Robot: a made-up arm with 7 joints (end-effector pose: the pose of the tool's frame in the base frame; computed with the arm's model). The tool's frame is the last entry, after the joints. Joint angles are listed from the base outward.
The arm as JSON. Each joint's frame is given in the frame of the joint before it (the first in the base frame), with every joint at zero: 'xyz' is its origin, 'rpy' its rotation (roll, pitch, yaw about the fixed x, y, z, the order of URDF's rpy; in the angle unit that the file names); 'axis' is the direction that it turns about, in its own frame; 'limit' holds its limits. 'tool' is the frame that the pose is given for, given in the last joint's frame.
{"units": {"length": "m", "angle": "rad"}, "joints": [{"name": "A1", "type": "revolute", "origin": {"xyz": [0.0, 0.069, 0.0], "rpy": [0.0, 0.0, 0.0]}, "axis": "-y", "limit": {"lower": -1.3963, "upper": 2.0}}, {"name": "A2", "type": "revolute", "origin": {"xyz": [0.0, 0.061, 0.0], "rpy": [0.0, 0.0, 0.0]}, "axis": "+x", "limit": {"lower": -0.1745, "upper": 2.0}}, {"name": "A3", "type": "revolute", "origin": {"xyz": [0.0, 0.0, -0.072], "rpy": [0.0, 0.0, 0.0]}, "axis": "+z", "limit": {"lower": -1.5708, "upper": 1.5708}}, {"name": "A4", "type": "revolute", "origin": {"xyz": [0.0, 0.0, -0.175], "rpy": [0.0, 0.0, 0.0]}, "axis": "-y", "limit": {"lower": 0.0, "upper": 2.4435}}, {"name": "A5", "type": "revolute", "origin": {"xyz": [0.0, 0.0, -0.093], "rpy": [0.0, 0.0, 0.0]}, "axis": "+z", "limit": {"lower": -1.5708, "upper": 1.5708}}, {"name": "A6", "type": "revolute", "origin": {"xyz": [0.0, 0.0, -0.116], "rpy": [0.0, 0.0, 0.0]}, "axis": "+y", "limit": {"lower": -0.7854, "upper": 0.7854}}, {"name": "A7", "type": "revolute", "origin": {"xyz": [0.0, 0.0, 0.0], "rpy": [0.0, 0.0, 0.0]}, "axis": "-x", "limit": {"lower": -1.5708, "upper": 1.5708}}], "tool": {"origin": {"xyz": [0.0, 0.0, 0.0], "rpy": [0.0, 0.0, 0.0]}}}
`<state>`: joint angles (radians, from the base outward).
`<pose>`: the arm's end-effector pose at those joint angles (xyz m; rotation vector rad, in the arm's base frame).
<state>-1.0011 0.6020 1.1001 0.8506 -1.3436 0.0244 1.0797</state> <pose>-0.1619 0.4633 -0.1883 0.1329 0.9660 -0.4739</pose>
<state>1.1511 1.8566 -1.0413 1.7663 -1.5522 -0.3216 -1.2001</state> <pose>0.1441 0.3779 0.0491 -1.3048 0.9943 1.7562</pose>
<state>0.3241 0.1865 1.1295 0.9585 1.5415 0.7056 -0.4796</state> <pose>0.1750 0.3500 -0.2915 -0.9554 -0.7681 1.9334</pose>
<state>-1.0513 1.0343 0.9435 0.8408 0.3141 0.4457 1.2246</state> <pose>-0.0320 0.5265 -0.1236 -0.0838 -0.2172 0.1436</pose>
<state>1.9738 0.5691 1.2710 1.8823 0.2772 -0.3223 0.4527</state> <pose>0.0245 0.3887 0.0743 -0.7538 1.6394 -0.8168</pose>
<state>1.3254 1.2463 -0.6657 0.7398 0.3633 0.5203 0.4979</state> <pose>0.2311 0.4827 0.0564 0.6062 -1.0926 0.0177</pose>
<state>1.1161 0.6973 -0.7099 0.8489 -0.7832 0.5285 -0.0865</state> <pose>0.3765 0.2989 -0.0516 1.7231 -0.8688 -0.7166</pose>
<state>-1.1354 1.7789 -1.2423 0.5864 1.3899 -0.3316 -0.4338</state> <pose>-0.0025 0.5646 -0.0423 1.2833 0.3109 -0.9574</pose>
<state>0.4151 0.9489 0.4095 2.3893 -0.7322 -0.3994 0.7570</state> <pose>0.1234 0.2399 0.0448 1.9327 -1.3782 -1.8676</pose>
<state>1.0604 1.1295 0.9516 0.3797 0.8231 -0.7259 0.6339</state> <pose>0.1366 0.5558 -0.0249 -0.8340 2.7827 -1.0024</pose>
